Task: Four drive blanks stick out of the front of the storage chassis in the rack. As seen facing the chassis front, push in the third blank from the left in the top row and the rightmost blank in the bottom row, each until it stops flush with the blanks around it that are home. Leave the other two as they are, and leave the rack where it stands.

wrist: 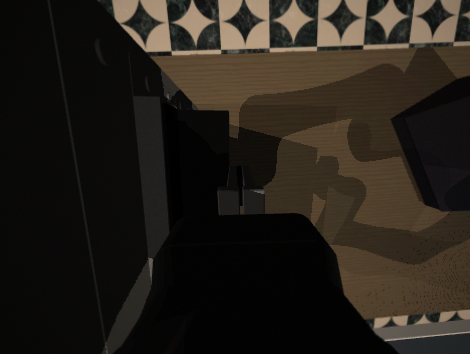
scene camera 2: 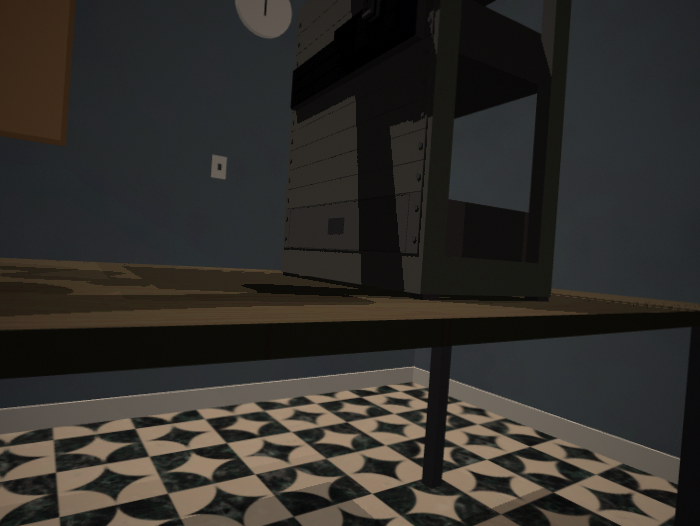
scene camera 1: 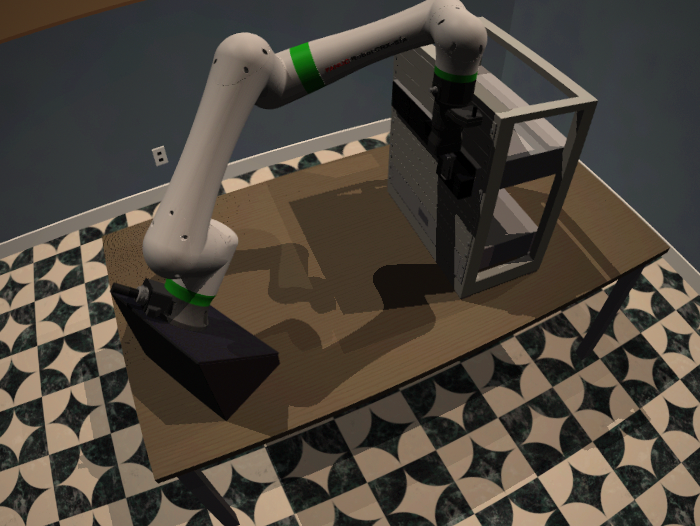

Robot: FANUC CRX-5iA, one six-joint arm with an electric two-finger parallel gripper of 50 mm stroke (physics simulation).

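The storage chassis shows as a black band across the front of the grey rack. My gripper is shut and empty, pointing down in front of the chassis, towards its right end. In the wrist view a dark block stands out from the front, just left of the fingertips; it looks like a blank sticking out. A gap to the fingertips or contact cannot be told. Deep shadow hides the single blanks, their rows and how far each sticks out.
Grey panels fill the rack front below the chassis. The rack stands on the wooden table. The arm's dark wedge base is at the table's other end. The arm reaches over the table above the rack front.
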